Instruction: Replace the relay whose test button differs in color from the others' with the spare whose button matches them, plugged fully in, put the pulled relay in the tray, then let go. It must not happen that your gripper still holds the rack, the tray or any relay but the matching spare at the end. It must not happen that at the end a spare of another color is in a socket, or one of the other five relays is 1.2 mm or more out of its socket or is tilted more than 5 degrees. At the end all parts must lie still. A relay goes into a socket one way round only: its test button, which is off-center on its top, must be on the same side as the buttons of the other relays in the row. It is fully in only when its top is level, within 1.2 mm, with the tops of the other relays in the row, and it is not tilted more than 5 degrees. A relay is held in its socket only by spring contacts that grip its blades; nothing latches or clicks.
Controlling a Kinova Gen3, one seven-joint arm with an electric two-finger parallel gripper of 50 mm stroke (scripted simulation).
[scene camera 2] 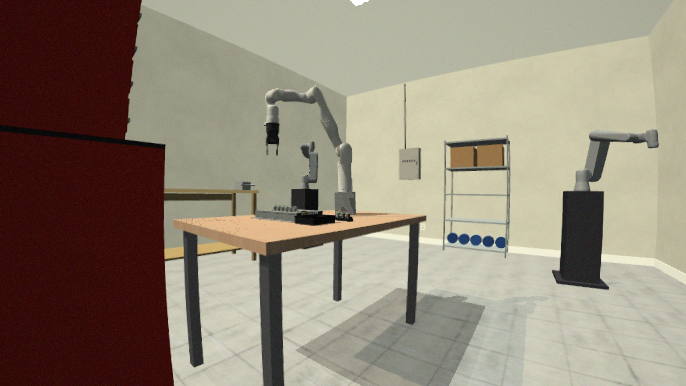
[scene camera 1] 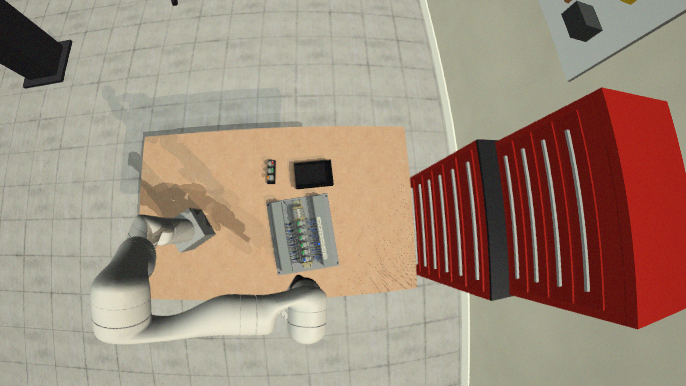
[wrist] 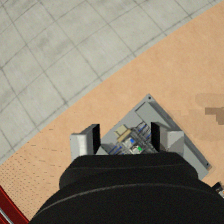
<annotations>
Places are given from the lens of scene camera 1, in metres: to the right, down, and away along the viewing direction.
black tray [scene camera 1: 311,173]: -0.14, -0.09, 1.22
</annotations>
